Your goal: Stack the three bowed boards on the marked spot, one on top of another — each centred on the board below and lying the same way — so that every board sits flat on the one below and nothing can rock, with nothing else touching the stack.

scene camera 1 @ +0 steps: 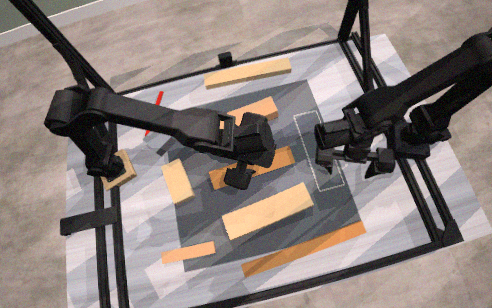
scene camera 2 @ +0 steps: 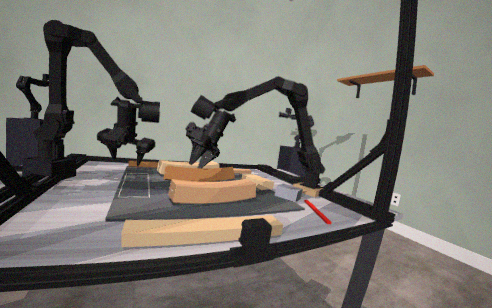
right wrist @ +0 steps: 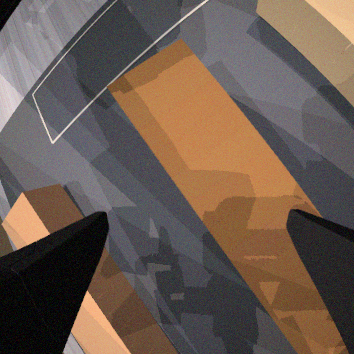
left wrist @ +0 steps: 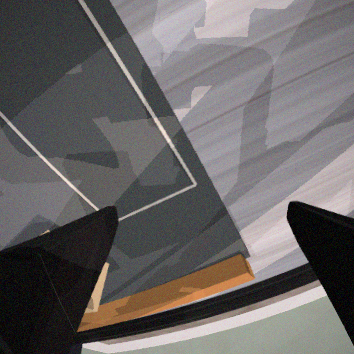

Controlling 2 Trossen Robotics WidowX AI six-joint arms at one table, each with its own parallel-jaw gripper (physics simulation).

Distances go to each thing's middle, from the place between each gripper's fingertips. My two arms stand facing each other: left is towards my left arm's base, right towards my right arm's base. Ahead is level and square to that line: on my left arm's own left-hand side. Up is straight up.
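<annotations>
From my left hand, the long orange strip [scene camera 1: 295, 252] is 3 cm below, 18 cm ahead and 14 cm to the right. The pale bowed board [scene camera 1: 244, 221] is 2 cm below that same left hand, 8 cm ahead of it and 23 cm to the right of it. Still measuring from my left hand, there's the tan bowed board [scene camera 2: 180, 191], 2 cm below, 21 cm behind and 29 cm to the right, and the dark orange bowed board [scene camera 2: 171, 172], which is 1 cm below, 5 cm behind and 26 cm to the right.
As for my right hand, it's 3 cm above the dark orange bowed board, 3 cm short of it and 2 cm to the left of it. Counting from my right hand again, the long orange strip is 5 cm below, 26 cm ahead and 10 cm to the left, the pale bowed board is 4 cm below, 15 cm ahead and 1 cm to the left, and the tan bowed board is 4 cm below too, 14 cm behind and 5 cm to the right.
</annotations>
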